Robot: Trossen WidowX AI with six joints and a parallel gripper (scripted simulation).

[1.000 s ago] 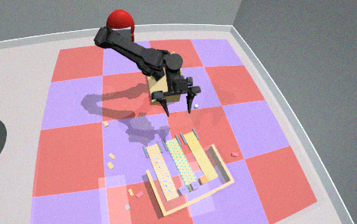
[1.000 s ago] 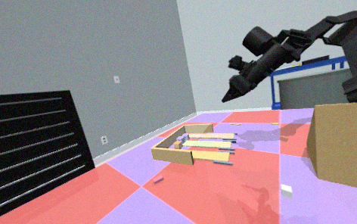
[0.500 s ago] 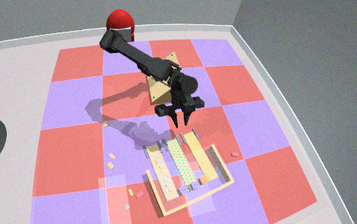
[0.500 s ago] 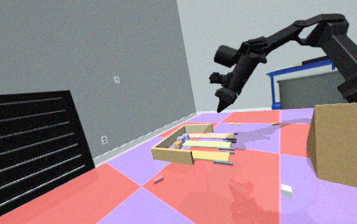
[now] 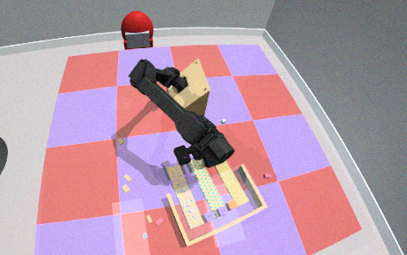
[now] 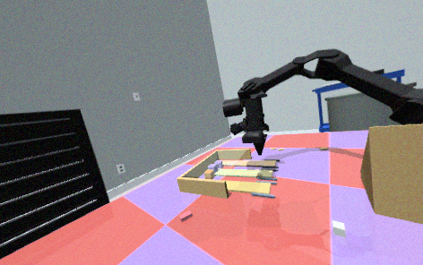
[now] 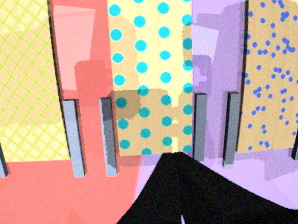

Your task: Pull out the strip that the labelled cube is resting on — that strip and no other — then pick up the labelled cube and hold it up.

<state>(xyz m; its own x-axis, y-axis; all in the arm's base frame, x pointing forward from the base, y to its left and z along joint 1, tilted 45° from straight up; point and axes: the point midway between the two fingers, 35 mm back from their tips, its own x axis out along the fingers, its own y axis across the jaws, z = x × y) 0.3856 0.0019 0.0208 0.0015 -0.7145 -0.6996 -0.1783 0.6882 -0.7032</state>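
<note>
Right now the teal-dotted strip is 90 mm ahead of my gripper tip, 20 mm to the left of it and 70 mm below it. Round my gripper tip: white cube 190 mm behind, 180 mm to the left, 70 mm below.
</note>
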